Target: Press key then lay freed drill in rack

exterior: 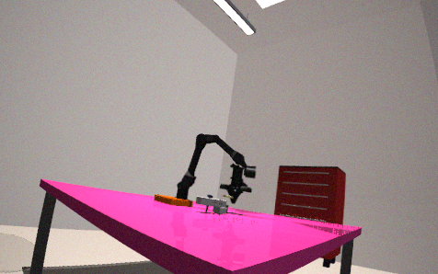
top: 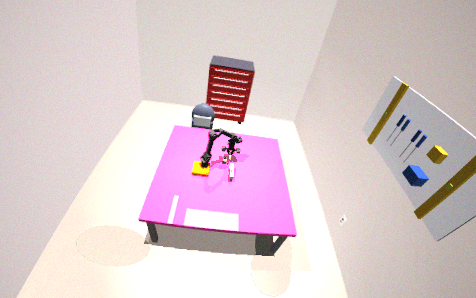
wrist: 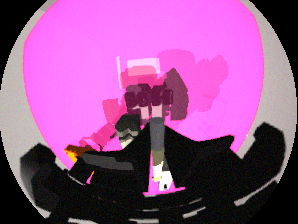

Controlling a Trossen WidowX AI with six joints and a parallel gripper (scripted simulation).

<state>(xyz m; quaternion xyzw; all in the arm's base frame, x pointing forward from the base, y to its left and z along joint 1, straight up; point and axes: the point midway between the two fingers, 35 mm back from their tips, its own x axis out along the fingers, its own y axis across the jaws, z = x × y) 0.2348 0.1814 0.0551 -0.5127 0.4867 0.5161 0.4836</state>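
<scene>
The grey drill lies 40 mm to the right of my gripper tip and 30 mm above it. Round my gripper tip: blue piece 230 mm to the right, 40 mm ahead.
</scene>
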